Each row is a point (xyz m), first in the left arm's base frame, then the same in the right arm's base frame.
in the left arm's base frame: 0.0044 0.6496 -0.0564
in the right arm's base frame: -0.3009 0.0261 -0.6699
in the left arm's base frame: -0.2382 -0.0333 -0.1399
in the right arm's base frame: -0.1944 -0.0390 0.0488
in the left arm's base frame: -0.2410 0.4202 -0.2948
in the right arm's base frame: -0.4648 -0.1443 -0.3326
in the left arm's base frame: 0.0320 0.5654 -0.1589
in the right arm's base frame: -0.2696 -0.0870 -0.6022
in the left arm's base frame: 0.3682 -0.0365 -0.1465
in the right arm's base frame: 0.3006 -0.2329 -0.2430
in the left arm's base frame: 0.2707 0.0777 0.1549
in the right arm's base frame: 0.2597 0.0929 -0.3180
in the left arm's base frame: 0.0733 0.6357 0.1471
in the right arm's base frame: -0.1744 0.1963 -0.7069
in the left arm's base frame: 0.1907 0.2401 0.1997
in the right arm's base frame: 0.1297 0.1745 -0.4238
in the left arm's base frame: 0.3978 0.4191 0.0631
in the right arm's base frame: 0.1695 -0.0028 -0.6699
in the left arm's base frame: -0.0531 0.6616 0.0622
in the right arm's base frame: -0.3167 0.1573 -0.6614
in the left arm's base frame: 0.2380 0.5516 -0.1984
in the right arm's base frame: -0.1069 -0.1892 -0.6874
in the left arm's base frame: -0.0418 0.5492 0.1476
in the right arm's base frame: -0.2264 0.2246 -0.5757
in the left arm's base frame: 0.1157 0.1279 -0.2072
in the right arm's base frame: -0.0043 -0.1976 -0.2585
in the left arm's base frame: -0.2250 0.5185 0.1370
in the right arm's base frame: -0.3645 0.2684 -0.4590
